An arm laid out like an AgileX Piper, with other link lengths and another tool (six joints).
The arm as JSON. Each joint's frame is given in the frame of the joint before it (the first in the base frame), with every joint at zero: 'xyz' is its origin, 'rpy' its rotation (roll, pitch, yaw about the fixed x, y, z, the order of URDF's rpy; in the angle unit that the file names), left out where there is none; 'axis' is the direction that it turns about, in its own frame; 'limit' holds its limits. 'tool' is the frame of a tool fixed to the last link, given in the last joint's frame.
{
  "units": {
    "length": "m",
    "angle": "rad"
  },
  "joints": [
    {
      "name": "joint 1",
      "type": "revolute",
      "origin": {
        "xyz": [
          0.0,
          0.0,
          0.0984
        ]
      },
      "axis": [
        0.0,
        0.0,
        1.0
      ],
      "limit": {
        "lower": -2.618,
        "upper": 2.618
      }
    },
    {
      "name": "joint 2",
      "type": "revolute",
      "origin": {
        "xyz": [
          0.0,
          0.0,
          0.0
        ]
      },
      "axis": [
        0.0,
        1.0,
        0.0
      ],
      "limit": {
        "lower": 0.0,
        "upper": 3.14
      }
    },
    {
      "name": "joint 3",
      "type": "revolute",
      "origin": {
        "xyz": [
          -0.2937,
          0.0,
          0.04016
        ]
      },
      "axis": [
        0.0,
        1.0,
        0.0
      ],
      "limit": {
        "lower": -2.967,
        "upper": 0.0
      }
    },
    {
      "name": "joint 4",
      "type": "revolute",
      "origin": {
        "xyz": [
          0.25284,
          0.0,
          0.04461
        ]
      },
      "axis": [
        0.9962,
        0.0,
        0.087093
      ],
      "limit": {
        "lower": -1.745,
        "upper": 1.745
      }
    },
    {
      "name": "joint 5",
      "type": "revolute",
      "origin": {
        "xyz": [
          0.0,
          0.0,
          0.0
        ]
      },
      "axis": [
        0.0,
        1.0,
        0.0
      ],
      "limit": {
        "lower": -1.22,
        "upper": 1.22
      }
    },
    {
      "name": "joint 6",
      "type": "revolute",
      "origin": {
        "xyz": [
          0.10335,
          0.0,
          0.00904
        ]
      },
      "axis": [
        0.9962,
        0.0,
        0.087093
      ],
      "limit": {
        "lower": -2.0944,
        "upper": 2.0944
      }
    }
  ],
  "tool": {
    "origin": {
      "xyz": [
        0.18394,
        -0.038,
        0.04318
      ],
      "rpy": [
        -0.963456,
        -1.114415,
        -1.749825
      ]
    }
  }
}
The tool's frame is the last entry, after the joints.
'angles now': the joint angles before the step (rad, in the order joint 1, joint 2, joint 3, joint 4, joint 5, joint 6). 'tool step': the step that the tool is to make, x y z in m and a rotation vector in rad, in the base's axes. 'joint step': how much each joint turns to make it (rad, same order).
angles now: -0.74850 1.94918 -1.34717 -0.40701 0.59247 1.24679
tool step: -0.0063 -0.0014 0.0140 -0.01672 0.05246 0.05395
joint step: -0.00006 -0.02542 -0.00992 -0.00111 0.04754 -0.08186
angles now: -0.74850 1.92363 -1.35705 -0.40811 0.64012 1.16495
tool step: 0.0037 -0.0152 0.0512 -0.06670 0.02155 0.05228
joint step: -0.00015 -0.04362 -0.09680 0.00002 0.09266 -0.10237
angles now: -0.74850 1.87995 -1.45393 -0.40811 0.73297 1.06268
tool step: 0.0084 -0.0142 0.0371 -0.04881 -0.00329 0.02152
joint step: -0.00001 -0.00191 -0.10843 0.00334 0.06417 -0.05760
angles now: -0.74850 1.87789 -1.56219 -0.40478 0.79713 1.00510
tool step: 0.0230 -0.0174 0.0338 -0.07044 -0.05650 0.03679
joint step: 0.00006 0.01032 -0.08697 0.00611 -0.02481 -0.03670
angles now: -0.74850 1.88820 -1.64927 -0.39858 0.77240 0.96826
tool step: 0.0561 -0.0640 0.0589 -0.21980 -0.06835 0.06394
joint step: 0.00004 0.15568 -0.27041 -0.10840 -0.09954 -0.01542
